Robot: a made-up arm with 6 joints.
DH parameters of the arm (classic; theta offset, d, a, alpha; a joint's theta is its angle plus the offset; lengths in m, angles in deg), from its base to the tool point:
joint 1: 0 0.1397 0 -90
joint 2: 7.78 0 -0.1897 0
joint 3: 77.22 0 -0.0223 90
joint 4: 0 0.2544 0 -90
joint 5: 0 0 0.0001 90
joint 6: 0 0.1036 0 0
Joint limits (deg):
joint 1: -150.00..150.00
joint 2: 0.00..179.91
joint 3: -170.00..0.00
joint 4: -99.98..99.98
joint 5: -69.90..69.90
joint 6: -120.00..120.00
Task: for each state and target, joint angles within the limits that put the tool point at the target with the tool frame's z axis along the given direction. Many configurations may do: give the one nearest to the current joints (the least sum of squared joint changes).
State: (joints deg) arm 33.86 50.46 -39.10 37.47 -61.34 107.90
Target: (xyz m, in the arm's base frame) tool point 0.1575 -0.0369 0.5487 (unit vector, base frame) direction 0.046 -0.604 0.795
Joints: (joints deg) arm 9.55 65.26 -89.88 40.03 -69.79 107.90
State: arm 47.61 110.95 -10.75 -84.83 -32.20 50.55
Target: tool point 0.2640 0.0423 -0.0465 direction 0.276 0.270 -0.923
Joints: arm 3.51 124.39 -49.52 -99.75 -14.84 50.55
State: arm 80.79 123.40 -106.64 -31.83 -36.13 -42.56
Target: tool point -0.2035 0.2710 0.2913 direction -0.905 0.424 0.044
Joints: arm 115.82 82.33 -62.72 -69.28 -42.33 -42.56
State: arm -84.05 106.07 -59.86 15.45 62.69 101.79
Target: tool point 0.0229 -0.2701 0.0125 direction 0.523 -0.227 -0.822
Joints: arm -97.24 112.88 -49.37 61.80 38.39 101.79
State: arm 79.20 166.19 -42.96 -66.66 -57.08 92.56
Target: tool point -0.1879 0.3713 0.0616 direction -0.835 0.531 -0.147
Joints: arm 107.79 134.46 -79.96 -52.65 -52.73 92.56
